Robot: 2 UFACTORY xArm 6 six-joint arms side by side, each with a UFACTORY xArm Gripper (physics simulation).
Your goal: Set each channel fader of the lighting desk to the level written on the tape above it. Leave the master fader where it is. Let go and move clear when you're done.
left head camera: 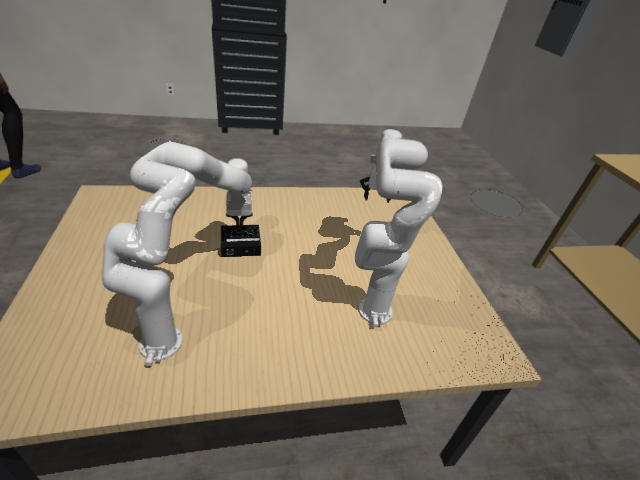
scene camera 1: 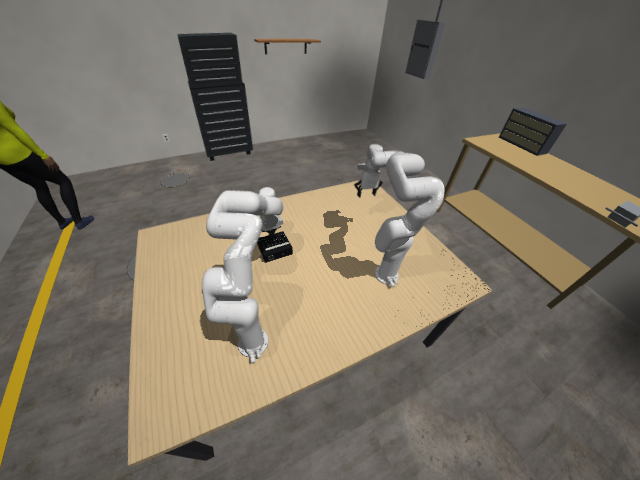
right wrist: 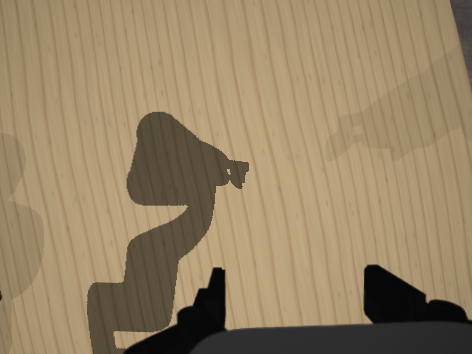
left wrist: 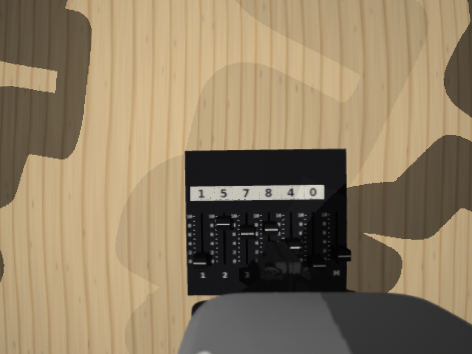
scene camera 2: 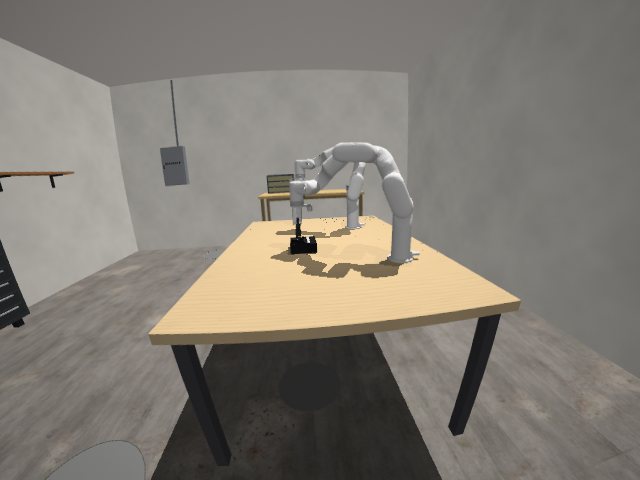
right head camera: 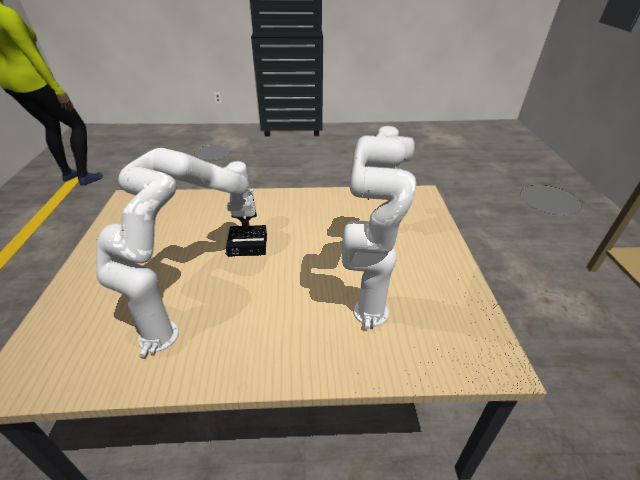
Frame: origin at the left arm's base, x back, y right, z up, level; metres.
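Seen in the pictures: left gripper, fingertip midpoint: (left head camera: 239, 227) (scene camera 1: 272, 237) (left wrist: 274, 258) (scene camera 2: 298, 236) (right head camera: 246, 227); right gripper, fingertip midpoint: (left head camera: 376, 200) (scene camera 1: 366, 195) (right wrist: 294, 290) (right head camera: 379, 199); left arm's base at its link origin: (left head camera: 161, 343) (scene camera 1: 253, 342) (scene camera 2: 400, 258) (right head camera: 159, 336); right arm's base at its link origin: (left head camera: 375, 311) (scene camera 1: 386, 274) (scene camera 2: 352, 227) (right head camera: 371, 312).
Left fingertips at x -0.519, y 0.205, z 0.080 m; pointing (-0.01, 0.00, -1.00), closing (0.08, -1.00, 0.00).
Offsets run from my left fingertips to a thing's top centre. Level surfaces: height alone.
The black lighting desk {dz -0.012, dx +0.024, dy +0.005 m} (left head camera: 240, 249) (right head camera: 247, 249) (scene camera 1: 276, 252) (scene camera 2: 303, 248) (left wrist: 265, 167) stands on the table. Its tape {dz -0.025, dx +0.052, dy +0.017 m} (left wrist: 257, 193) reads 1, 5, 7, 8, 4, 0. In the left wrist view, fader 1 {dz -0.012, dx -0.016, dy +0.065 m} (left wrist: 200, 261) is low, fader 2 {dz -0.012, dx +0.022, dy +0.046 m} (left wrist: 223, 223) near 8 or 9, fader 3 {dz -0.012, dx +0.015, dy +0.024 m} (left wrist: 247, 232) and fader 4 {dz -0.012, dx +0.021, dy +0.002 m} (left wrist: 271, 228) upper-middle, fader 5 {dz -0.012, dx +0.006, dy -0.022 m} (left wrist: 295, 246) lower-middle, fader 6 {dz -0.012, dx -0.009, dy -0.045 m} (left wrist: 319, 264) at the bottom. The master {dz -0.012, dx +0.002, dy -0.068 m} (left wrist: 344, 254) is low. My left gripper (left head camera: 239, 223) (left wrist: 274, 258) looks shut and empty, close above the desk by fader 4. My right gripper (scene camera 1: 368, 193) (right wrist: 294, 290) is open, high over the table.
The wooden table {dz -0.080 m} (left head camera: 289, 361) (scene camera 1: 310, 330) carries both arms. A drawer cabinet (right head camera: 289, 82) stands behind it, a second workbench (scene camera 1: 578, 180) at the right. A person (right head camera: 23, 56) stands at the left beyond the table.
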